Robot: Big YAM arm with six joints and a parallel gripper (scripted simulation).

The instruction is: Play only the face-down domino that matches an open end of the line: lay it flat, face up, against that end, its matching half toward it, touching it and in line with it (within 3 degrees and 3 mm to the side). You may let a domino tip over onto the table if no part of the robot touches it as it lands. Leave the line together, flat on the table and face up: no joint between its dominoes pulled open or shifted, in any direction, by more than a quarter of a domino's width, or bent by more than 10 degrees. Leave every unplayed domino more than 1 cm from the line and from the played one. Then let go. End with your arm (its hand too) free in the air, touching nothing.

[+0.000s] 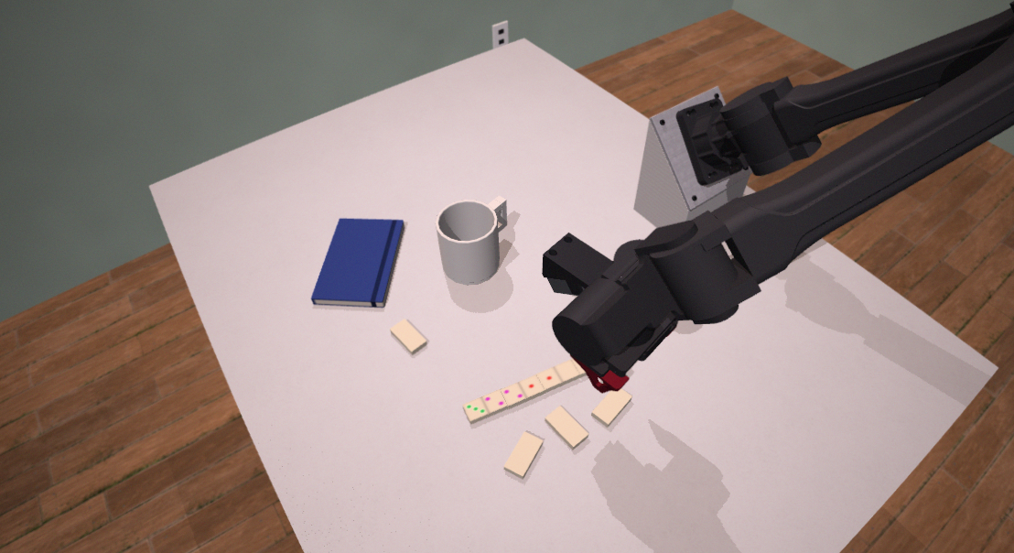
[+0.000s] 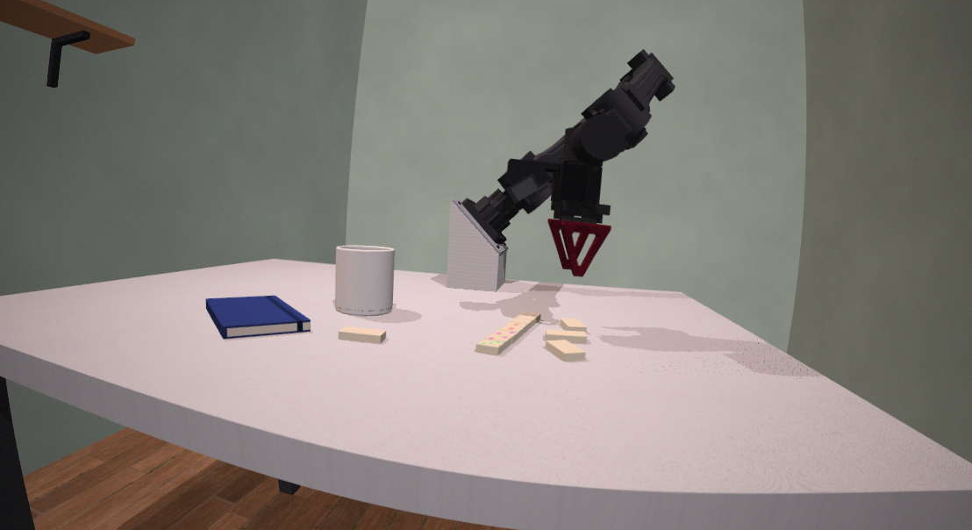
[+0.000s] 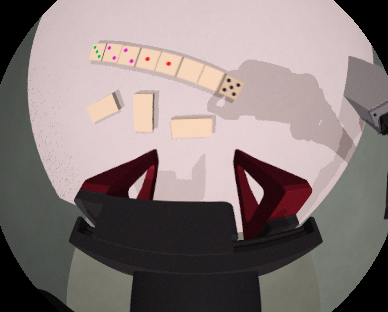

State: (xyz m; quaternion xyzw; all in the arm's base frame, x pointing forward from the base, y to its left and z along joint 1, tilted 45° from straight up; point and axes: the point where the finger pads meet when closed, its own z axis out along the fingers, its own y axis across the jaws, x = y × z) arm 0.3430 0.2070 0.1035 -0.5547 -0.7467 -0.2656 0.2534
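Right now the domino is 90 mm below my hand and 10 mm to the left of it. Also, from my hand: white mug (310 mm to the right, 50 mm below, 30 mm ahead); then blue notebook (410 mm to the right, 180 mm ahead, 80 mm below).
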